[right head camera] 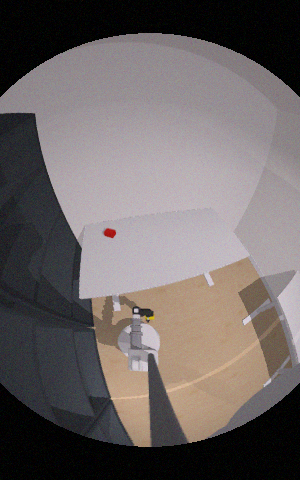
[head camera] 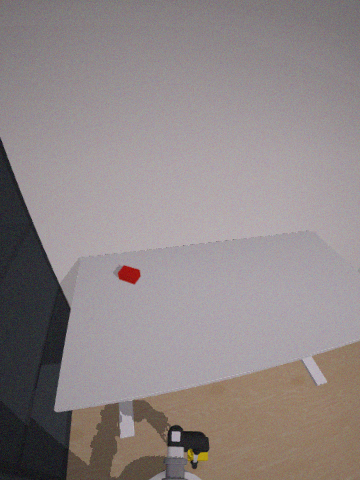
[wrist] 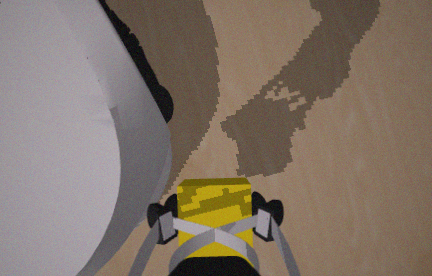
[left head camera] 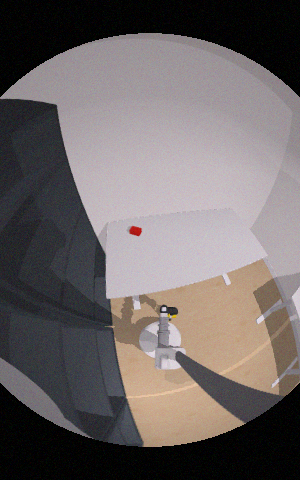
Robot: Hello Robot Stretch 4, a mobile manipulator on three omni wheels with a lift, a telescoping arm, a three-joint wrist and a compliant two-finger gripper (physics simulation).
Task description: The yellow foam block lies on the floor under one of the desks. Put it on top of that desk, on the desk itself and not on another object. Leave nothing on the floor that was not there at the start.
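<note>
The yellow foam block (wrist: 215, 202) (head camera: 202, 455) (left head camera: 173, 315) (right head camera: 150, 318) is between the two fingertips of my gripper (wrist: 215, 208), which is shut on it. In the wrist view the block fills the gap between both finger pads, above the floor. In the head camera view the gripper and block are in front of the white desk (head camera: 215, 320) (left head camera: 175, 260) (right head camera: 160, 260), beyond its front edge and not over its top. Part of the block is hidden behind the gripper and wrist.
A red block (head camera: 129, 274) (left head camera: 135, 231) (right head camera: 110, 233) lies on the desk's back left part. A tall dark cabinet or panel (head camera: 25, 300) (left head camera: 45, 225) (right head camera: 30, 250) stands along the left. My round white base (wrist: 60, 150) is beside the gripper. White legs of other furniture (left head camera: 270, 313) (right head camera: 257, 312) show at the right.
</note>
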